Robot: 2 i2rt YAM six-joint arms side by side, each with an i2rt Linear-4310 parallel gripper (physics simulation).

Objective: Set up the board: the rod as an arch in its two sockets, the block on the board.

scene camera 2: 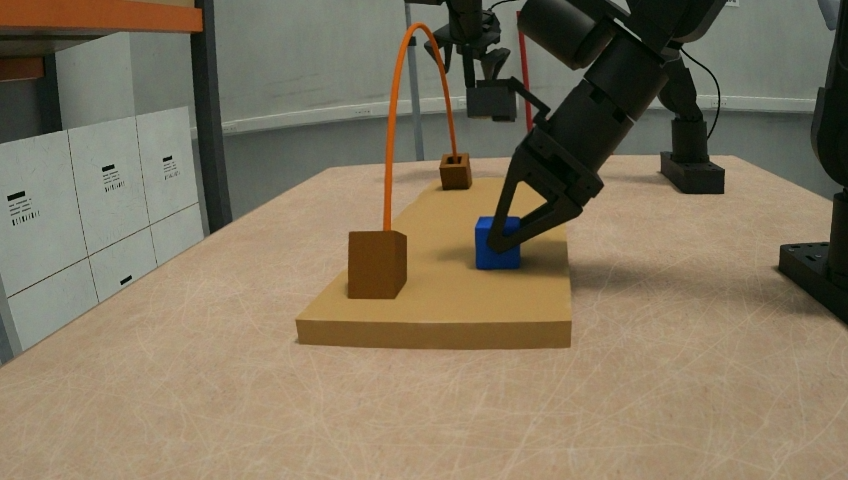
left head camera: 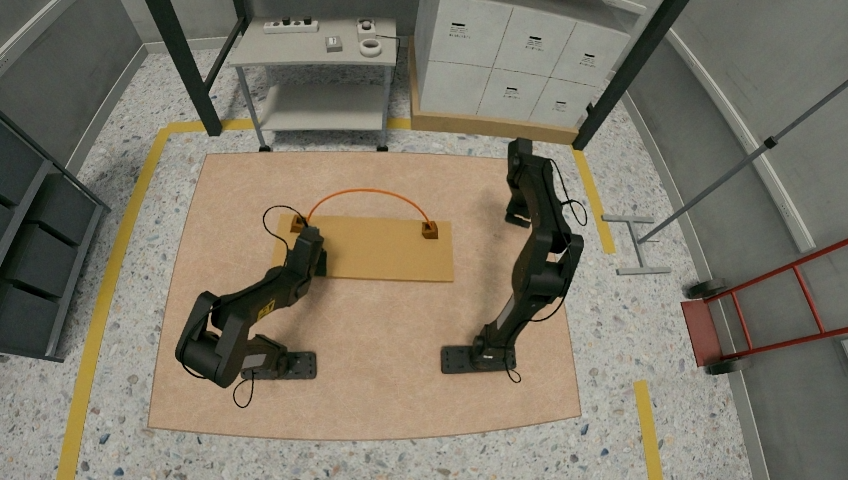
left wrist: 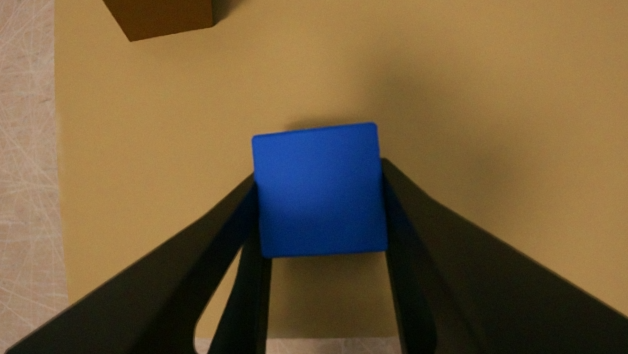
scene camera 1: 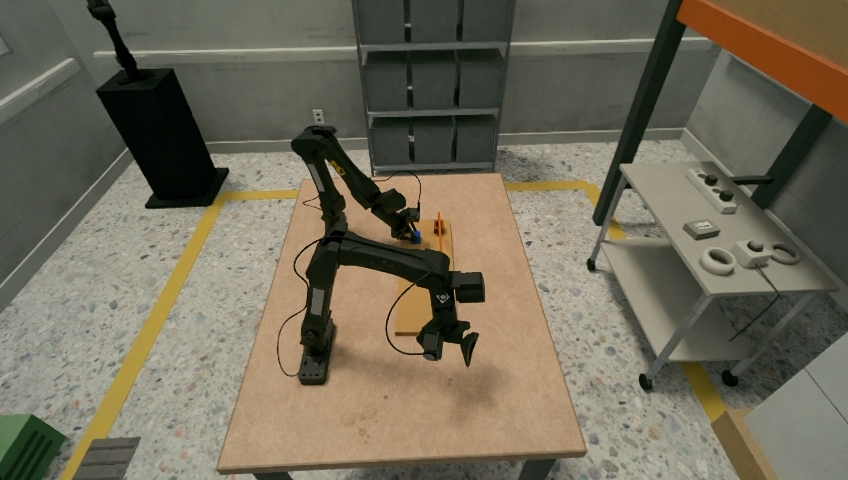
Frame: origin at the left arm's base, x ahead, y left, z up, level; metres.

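Seen in the pictures: left gripper, fingertip midpoint: (scene camera 2: 494, 242) (left wrist: 322, 178) (scene camera 1: 416, 237); right gripper, fingertip midpoint: (scene camera 2: 467, 80) (left head camera: 528, 211) (scene camera 1: 450, 362); left arm's base, link origin: (left head camera: 277, 366); right arm's base, link origin: (scene camera 2: 690, 166) (left head camera: 479, 358) (scene camera 1: 316, 348).
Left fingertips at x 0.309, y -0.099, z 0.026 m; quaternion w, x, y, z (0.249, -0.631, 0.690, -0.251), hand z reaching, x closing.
Offsets run from my left fingertips to a thing's top centre. "spot": to the spot under its first point. Level surfaces: height alone.
The orange rod {0.070 m ahead, 0.133 m right, 0.202 m up} (left head camera: 364, 190) (scene camera 2: 391, 130) stands as an arch. One end enters the far socket {spot: 0.042 m ahead, 0.330 m right, 0.024 m up} (left head camera: 429, 230) (scene camera 2: 455, 172); the other meets the top of the near socket {spot: 0.074 m ahead, 0.046 m left, 0.026 m up} (left head camera: 296, 224) (scene camera 2: 376, 264) in scene camera 2, its tip hidden. Both brown sockets sit on the tan board (left head camera: 386, 255) (scene camera 1: 410, 315) (scene camera 2: 357, 333) (left wrist: 150, 100). My left gripper (scene camera 2: 498, 237) (left wrist: 322, 178) is shut on the blue block {0.003 m back, 0.000 m left, 0.018 m up} (scene camera 1: 416, 237) (scene camera 2: 498, 256) (left wrist: 320, 187), upright at the board's surface; whether it touches is unclear. My right gripper (scene camera 1: 450, 352) is open and empty, high beyond the board's other end.
The board lies on the tan table {0.037 m down} (left head camera: 368, 404) (scene camera 1: 380, 428) in front of both arm bases. A trolley (left head camera: 321, 53) stands behind the table in the head view, beside a stack of white boxes (left head camera: 458, 89). A grey bin shelf stands left of the table in that view.
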